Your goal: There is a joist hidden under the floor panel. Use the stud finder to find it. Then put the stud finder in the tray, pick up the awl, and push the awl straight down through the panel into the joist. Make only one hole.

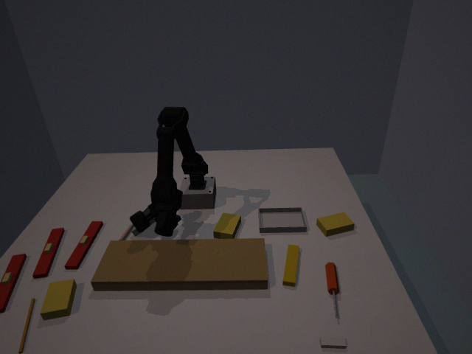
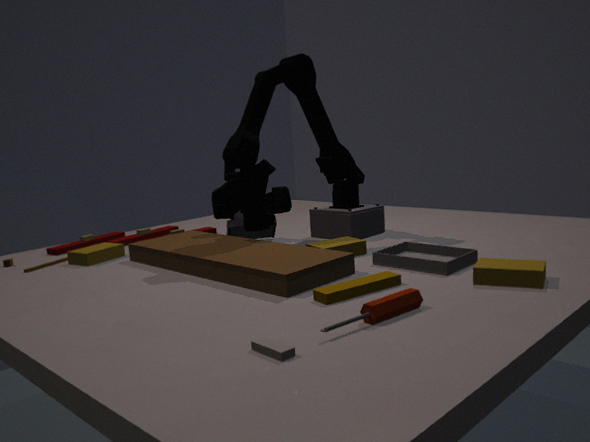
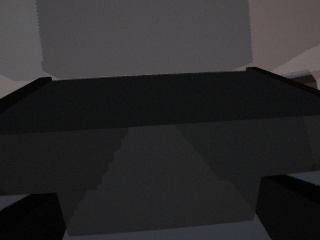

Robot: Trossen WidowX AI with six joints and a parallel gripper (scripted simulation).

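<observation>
Now: gripper tip 10 mm to the right of the stud finder and 10 mm past it. The rest, counted from my gripper tip: thin stick (420 mm ahead, 220 mm to the right, 60 mm below); awl (60 mm to the right, 50 mm below, 10 mm ahead); grey tray (500 mm to the left, 50 mm below, 40 mm behind).
</observation>
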